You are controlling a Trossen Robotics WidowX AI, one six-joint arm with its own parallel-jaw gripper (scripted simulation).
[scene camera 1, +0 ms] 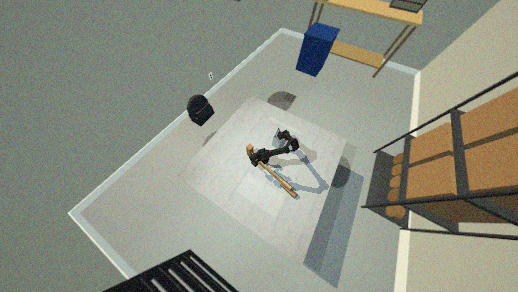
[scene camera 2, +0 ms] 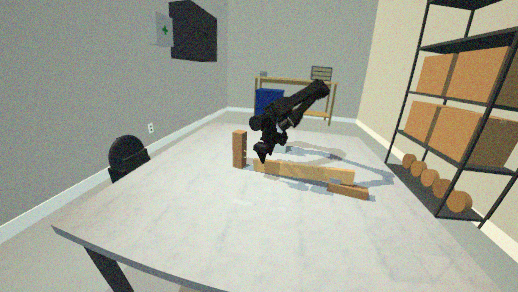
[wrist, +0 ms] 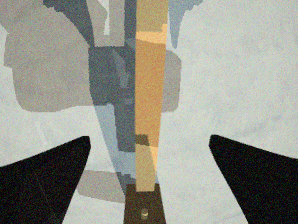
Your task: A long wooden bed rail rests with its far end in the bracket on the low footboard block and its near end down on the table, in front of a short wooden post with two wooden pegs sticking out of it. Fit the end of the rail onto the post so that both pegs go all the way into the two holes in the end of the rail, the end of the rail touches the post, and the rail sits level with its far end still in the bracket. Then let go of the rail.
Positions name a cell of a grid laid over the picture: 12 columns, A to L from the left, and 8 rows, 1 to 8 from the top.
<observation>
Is my gripper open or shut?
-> Open.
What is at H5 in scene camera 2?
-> A wooden rail.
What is my gripper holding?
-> Nothing.
</observation>
